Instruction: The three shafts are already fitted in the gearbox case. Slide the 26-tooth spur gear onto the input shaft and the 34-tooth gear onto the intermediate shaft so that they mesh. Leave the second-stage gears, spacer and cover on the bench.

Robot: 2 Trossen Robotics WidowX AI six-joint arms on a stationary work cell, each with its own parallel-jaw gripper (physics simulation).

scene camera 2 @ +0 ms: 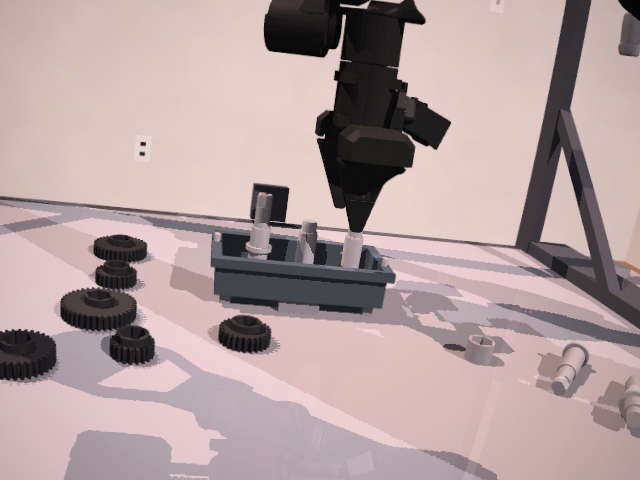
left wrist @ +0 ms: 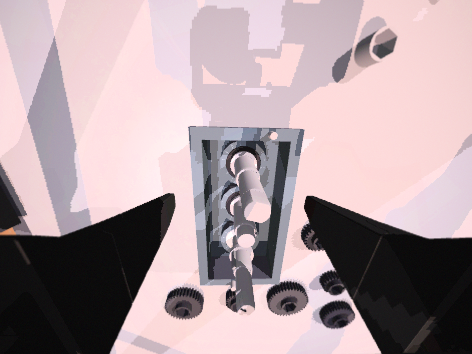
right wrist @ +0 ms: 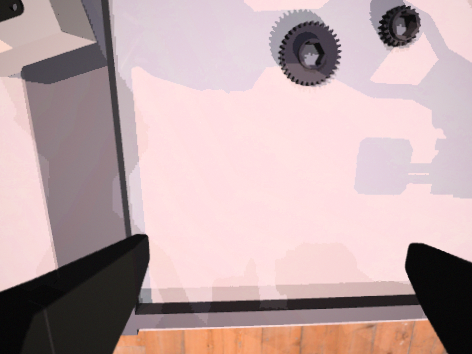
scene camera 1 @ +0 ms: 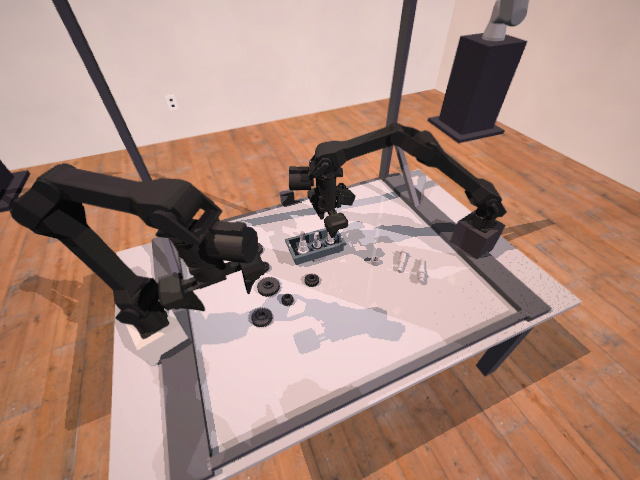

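Where they show: left gripper, fingertip midpoint: [scene camera 2: 346, 219] [left wrist: 241, 200] [scene camera 1: 327, 228]; right gripper, fingertip midpoint: [right wrist: 276, 251] [scene camera 1: 226, 300]; left arm's base, link origin: [scene camera 1: 481, 223]; right arm's base, link origin: [scene camera 1: 152, 322].
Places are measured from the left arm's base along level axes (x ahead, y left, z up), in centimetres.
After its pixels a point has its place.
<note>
The grey-blue gearbox case [scene camera 1: 316, 254] @[x 44.4, y -26.2, z -7.6 cm] [scene camera 2: 299, 285] @[x 43.5, y -25.9, z -7.9 cm] [left wrist: 294, 165] @[x 37.7, y -24.1, z -5.8 cm] holds three upright pale shafts; in scene camera 2 they are the tall collared shaft [scene camera 2: 260, 238] @[x 46.5, y -30.0, z -4.6 cm], the short middle shaft [scene camera 2: 308, 240] @[x 42.0, y -28.7, z -4.3 cm] and the right shaft [scene camera 2: 352, 250] @[x 37.5, y -27.5, z -4.8 cm]. My left gripper [scene camera 1: 328, 225] @[x 37.8, y -29.2, z -2.1 cm] [scene camera 2: 347, 218] @[x 37.8, y -29.2, z -2.1 cm] [left wrist: 241, 200] @[x 37.8, y -29.2, z -2.1 cm] is open and empty, low over the case's right end in scene camera 2. My right gripper [scene camera 1: 225, 300] @[x 77.0, y -12.2, z 12.1 cm] [right wrist: 276, 251] @[x 77.0, y -12.2, z 12.1 cm] is open and empty above the bench's left side. Several dark gears lie on the bench, including a lone gear [scene camera 1: 311, 280] @[x 51.1, y -19.6, z -9.0 cm] [scene camera 2: 244, 333] @[x 50.9, y -19.3, z -9.4 cm] and a larger gear [scene camera 1: 262, 316] @[x 68.9, y -17.3, z -8.9 cm] [right wrist: 311, 52]. Their tooth counts are unreadable.
A pale hollow spacer [scene camera 1: 375, 260] @[x 29.3, y -14.7, z -10.5 cm] [scene camera 2: 479, 349] @[x 30.8, y -13.4, z -9.3 cm] and two stepped pale pieces, one nearer [scene camera 1: 421, 271] @[x 22.9, y -1.8, z -8.3 cm] and one farther [scene camera 1: 400, 261] @[x 24.3, y -8.9, z -9.1 cm], lie right of the case. A dark block [scene camera 1: 286, 196] @[x 36.3, y -56.4, z -6.4 cm] stands behind it. A frame post [scene camera 1: 399, 77] @[x -4.5, y -45.1, z 30.0 cm] rises at the back.
</note>
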